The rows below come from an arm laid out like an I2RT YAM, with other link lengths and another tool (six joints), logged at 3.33 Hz.
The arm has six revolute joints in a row. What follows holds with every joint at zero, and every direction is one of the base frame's. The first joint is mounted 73.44 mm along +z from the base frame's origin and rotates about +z. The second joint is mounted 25.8 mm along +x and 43.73 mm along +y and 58.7 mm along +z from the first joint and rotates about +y. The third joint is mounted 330 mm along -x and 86 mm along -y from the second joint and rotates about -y. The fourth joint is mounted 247.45 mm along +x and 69.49 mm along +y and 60.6 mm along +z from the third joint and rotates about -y. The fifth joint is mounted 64.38 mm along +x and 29.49 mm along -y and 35.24 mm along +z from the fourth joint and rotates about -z. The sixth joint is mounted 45.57 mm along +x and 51.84 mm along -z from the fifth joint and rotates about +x. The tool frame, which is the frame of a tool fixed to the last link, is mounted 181 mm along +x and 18 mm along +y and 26 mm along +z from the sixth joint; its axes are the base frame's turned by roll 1.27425, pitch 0.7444 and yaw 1.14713 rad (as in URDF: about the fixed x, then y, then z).
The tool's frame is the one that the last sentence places.
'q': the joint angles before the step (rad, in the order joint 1, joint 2, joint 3, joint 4, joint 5, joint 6). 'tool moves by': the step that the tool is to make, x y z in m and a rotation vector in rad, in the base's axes. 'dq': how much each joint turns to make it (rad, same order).
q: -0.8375 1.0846 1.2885 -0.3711 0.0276 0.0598
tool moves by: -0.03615 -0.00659 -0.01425 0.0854 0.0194 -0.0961
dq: -0.0705 -0.0293 0.0260 -0.1348 0.0168 0.0444
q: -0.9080 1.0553 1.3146 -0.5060 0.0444 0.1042
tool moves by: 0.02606 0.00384 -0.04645 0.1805 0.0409 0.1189
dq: -0.0430 0.0782 0.0199 -0.1106 -0.1773 0.0185
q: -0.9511 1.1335 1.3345 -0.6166 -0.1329 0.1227
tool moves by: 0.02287 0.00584 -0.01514 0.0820 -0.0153 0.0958
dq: -0.0123 0.0522 0.0077 -0.0123 -0.1232 0.0076
